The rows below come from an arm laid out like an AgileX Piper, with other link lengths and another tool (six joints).
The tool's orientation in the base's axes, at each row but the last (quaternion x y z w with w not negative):
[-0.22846 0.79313 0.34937 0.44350]
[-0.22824 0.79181 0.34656 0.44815]
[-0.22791 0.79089 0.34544 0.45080]
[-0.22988 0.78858 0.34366 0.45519]
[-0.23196 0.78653 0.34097 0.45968]
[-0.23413 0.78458 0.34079 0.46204]
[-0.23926 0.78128 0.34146 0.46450]
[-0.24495 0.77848 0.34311 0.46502]
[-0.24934 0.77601 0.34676 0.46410]
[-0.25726 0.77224 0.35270 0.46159]
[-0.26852 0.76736 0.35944 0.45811]
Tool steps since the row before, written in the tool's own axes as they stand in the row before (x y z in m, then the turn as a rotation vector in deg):
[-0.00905 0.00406 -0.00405 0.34 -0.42 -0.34]
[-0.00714 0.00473 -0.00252 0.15 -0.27 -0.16]
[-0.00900 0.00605 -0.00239 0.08 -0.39 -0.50]
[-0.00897 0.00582 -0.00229 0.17 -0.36 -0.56]
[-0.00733 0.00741 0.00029 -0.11 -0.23 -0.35]
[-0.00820 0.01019 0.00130 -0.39 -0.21 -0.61]
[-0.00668 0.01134 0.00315 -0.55 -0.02 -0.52]
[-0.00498 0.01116 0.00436 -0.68 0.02 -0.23]
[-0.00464 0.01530 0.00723 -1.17 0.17 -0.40]
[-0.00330 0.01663 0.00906 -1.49 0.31 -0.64]
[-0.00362 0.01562 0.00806 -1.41 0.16 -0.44]
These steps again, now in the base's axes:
[-0.00039 0.00006 0.01071 -0.07 -0.55 -0.32]
[-0.00104 0.00157 0.00873 0.02 -0.31 -0.17]
[-0.00099 0.00262 0.01075 -0.05 -0.64 -0.03]
[-0.00091 0.00256 0.01059 -0.15 -0.67 -0.07]
[-0.00142 0.00548 0.00875 0.01 -0.41 0.14]
[-0.00242 0.00811 0.01006 -0.02 -0.58 0.49]
[-0.00303 0.01016 0.00841 -0.03 -0.37 0.66]
[-0.00316 0.01083 0.00641 0.16 -0.12 0.69]
[-0.00482 0.01558 0.00646 0.18 -0.12 1.23]
[-0.00575 0.01762 0.00512 0.09 -0.20 1.64]
[-0.00589 0.01606 0.00542 0.27 -0.14 1.45]

